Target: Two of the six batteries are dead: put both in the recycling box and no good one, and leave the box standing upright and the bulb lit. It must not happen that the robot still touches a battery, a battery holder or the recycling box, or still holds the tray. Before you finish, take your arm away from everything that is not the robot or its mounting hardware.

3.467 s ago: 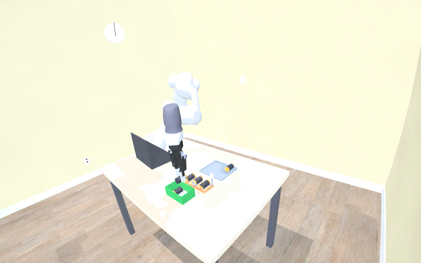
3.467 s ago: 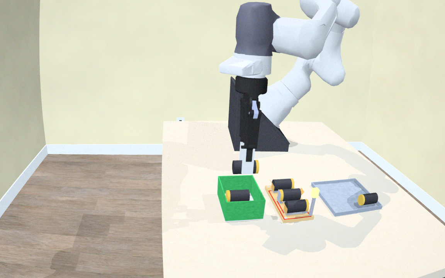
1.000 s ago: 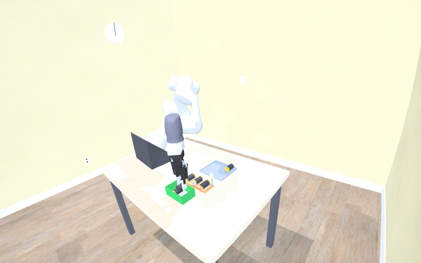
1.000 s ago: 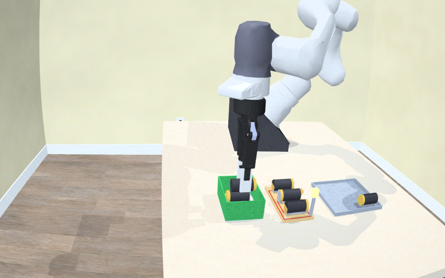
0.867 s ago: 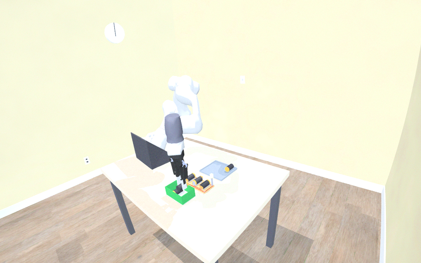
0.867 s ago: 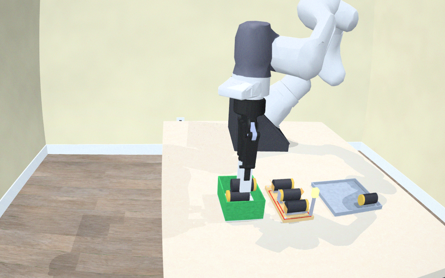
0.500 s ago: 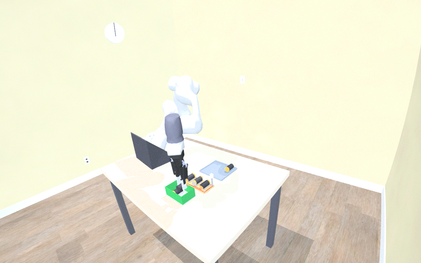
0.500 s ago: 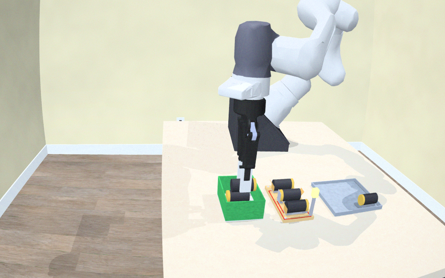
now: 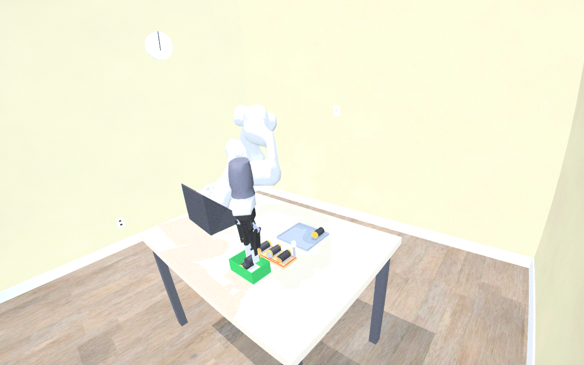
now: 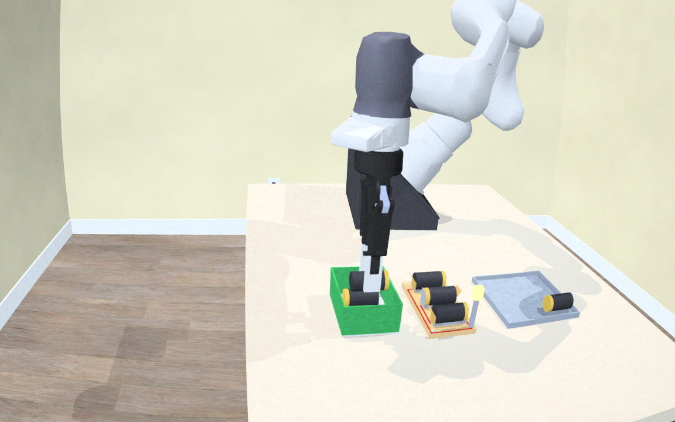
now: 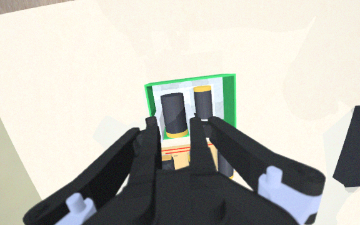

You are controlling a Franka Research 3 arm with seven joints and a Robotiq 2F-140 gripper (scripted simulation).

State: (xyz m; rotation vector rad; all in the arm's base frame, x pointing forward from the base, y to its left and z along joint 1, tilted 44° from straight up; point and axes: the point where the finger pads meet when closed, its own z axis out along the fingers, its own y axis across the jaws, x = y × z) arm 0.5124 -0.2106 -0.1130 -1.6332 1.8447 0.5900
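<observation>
Now: the green recycling box 3 cm behind my hand and 9 cm below it. Also, from my hand: grey tray: 1 cm behind, 35 cm to the left, 10 cm below.
</observation>
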